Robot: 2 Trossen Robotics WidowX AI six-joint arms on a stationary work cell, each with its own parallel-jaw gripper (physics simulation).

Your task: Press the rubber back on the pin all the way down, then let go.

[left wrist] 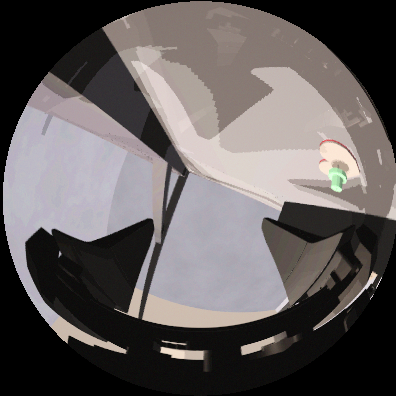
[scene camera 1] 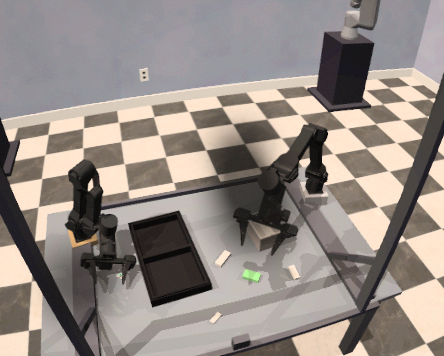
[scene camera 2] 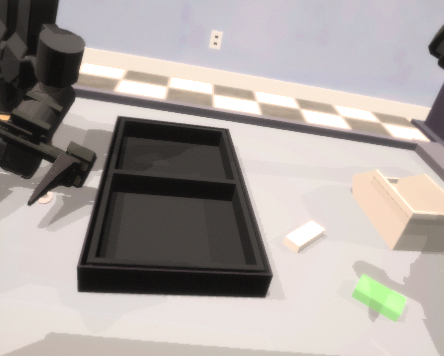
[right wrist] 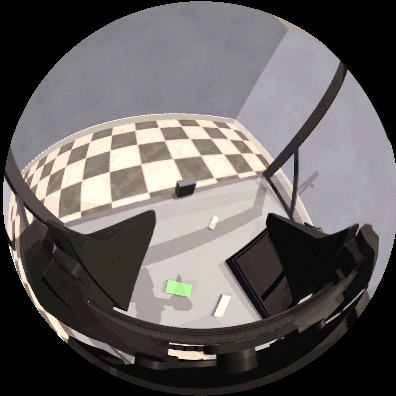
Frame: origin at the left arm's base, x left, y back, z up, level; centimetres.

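Seen in the pictures: left gripper, fingertip midpoint: (left wrist: 209,224) (scene camera 1: 109,283); right gripper, fingertip midpoint: (scene camera 1: 256,250) (right wrist: 213,217); left arm's base at its link origin: (scene camera 1: 82,235) (scene camera 2: 12,107); right arm's base at its link origin: (scene camera 1: 314,189).
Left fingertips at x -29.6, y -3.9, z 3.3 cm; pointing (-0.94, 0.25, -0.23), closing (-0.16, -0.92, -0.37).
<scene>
Pixels of each thing's top centre, then the offset from my left fingertips to it. "spot": a spot on its surface instead.
- pin at its top centre: (left wrist: 341,179) (scene camera 2: 42,189) (scene camera 1: 119,273) dy -4.5, dx +6.6, dz -4.8 cm
- two-compartment black tray at its top centre: (scene camera 2: 176,176) (right wrist: 280,282) (scene camera 1: 166,251) dy -22.8, dx +6.8, dz -2.0 cm
- tan box at a spot on its surface: (scene camera 2: 400,210) spot: dy -54.4, dx -3.5, dz +0.1 cm
- green block at its top centre: (scene camera 2: 380,293) (right wrist: 178,288) (scene camera 1: 251,274) dy -45.8, dx -14.5, dz -4.4 cm
- small dark block at its top centre: (right wrist: 186,181) (scene camera 1: 241,337) dy -29.5, dx -35.9, dz +0.0 cm
The pin (scene camera 1: 118,276) (scene camera 2: 45,199) (left wrist: 346,154) lies on the table left of the black tray, a small cream plate with a red edge. Its green rubber back (left wrist: 337,179) stands up from the plate in the left wrist view; how far down it sits on the post I cannot tell. My left gripper (scene camera 1: 109,281) (left wrist: 209,224) is open and empty, above the table near the pin. In scene camera 2 one of its fingers shows beside the pin, overlapping it slightly in the picture. My right gripper (scene camera 1: 258,248) (right wrist: 213,217) is open and empty, over the tan box.
The two-compartment black tray (scene camera 1: 206,287) (scene camera 2: 175,284) stands right of the left gripper. A tan box (scene camera 1: 263,235) (scene camera 2: 400,210), a green block (scene camera 1: 251,275) (scene camera 2: 379,297) (right wrist: 178,288) and several cream blocks lie farther right. A small dark block (scene camera 1: 241,342) (right wrist: 185,187) sits at the table edge.
</scene>
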